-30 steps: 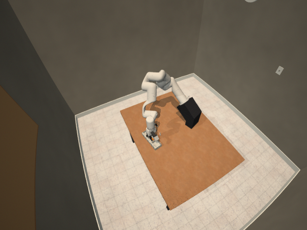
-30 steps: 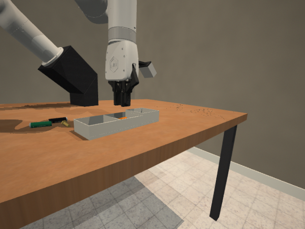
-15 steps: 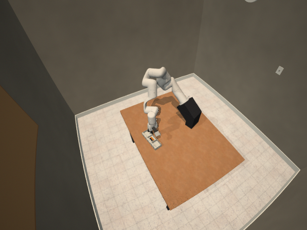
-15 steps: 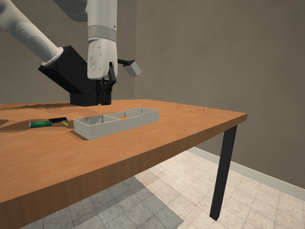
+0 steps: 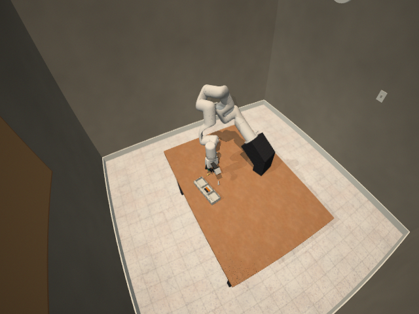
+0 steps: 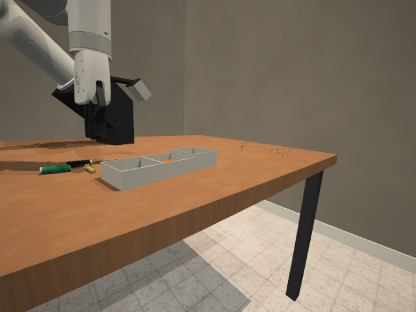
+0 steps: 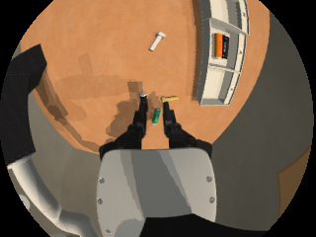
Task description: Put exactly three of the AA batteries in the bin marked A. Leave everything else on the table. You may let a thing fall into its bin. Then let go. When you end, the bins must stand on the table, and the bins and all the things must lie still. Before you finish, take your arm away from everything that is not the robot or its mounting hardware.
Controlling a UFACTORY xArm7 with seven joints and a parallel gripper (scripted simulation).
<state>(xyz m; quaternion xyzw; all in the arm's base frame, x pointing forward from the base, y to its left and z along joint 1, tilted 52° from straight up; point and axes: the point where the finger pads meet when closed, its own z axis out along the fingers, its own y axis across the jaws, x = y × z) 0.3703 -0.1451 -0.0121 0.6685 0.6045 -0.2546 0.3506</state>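
Right now the black AA battery is 80 mm below my hand, 30 mm to the right of it and 30 mm behind it. From my hand the other things lie so: green battery: 80 mm to the right, 80 mm below, 10 mm behind; yellow piece: 80 mm below, 30 mm to the right, 20 mm ahead; pale piece: 100 mm to the left, 80 mm below, 20 mm ahead.
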